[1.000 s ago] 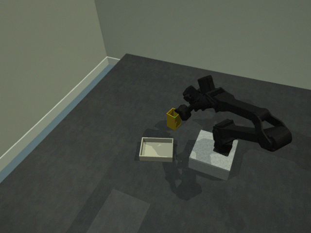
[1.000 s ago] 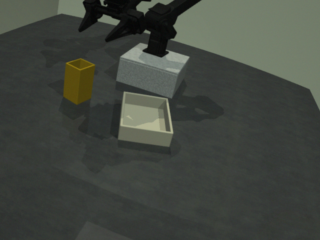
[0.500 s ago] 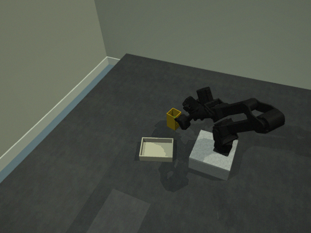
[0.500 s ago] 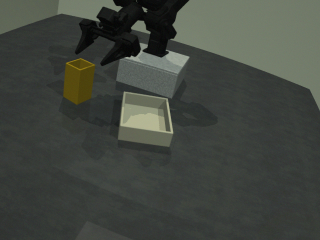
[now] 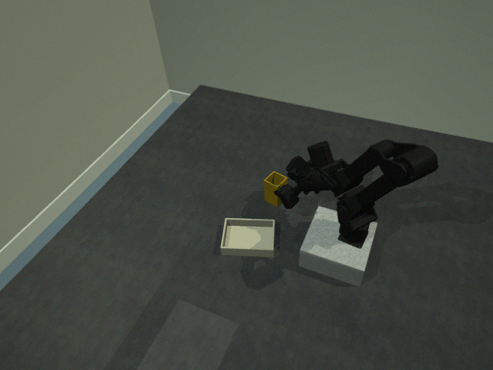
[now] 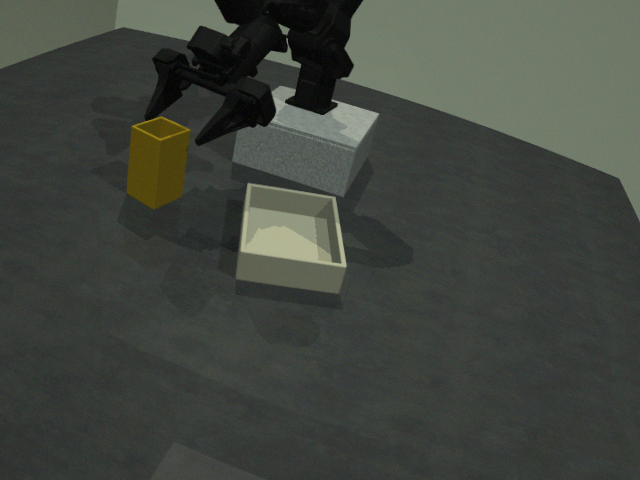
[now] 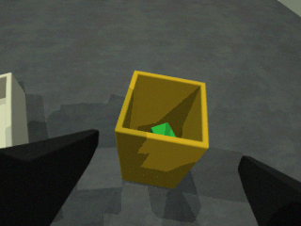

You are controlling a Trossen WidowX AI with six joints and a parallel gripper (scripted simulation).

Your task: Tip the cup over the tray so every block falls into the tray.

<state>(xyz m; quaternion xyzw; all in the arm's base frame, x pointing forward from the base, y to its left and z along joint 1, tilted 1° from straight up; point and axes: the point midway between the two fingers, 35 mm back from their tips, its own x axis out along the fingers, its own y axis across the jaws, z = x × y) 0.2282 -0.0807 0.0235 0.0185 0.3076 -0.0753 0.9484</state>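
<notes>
The tall yellow square cup is 3 cm ahead of my gripper tip and 6 cm below it.
</notes>
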